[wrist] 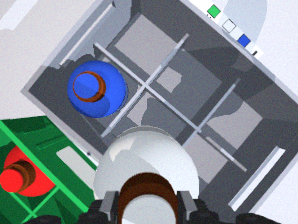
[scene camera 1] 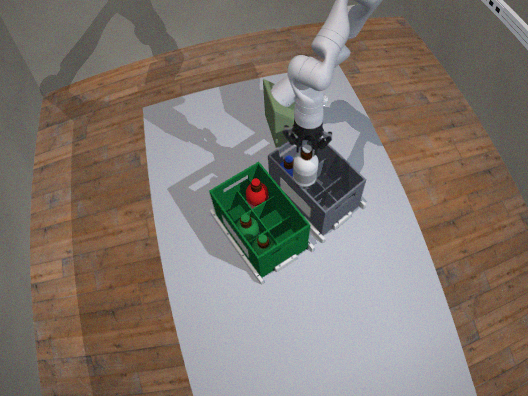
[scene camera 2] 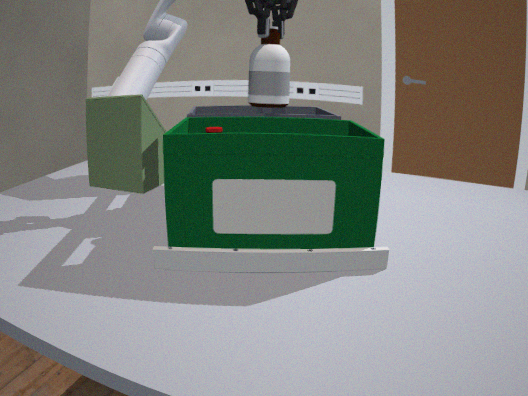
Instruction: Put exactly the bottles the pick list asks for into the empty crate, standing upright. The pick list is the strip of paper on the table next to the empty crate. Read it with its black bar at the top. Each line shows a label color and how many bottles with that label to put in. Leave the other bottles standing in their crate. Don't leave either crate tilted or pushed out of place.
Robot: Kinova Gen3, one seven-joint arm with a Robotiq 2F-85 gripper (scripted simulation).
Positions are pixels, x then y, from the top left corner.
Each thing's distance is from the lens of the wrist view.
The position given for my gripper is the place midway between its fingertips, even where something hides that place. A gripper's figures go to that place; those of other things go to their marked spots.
my gripper (wrist: 147,207): 18 cm
blue-label bottle (wrist: 109,91): 36 cm
grey crate (wrist: 248,123): 50 cm
The marked spots on the blue-label bottle and the grey crate are 24 cm apart.
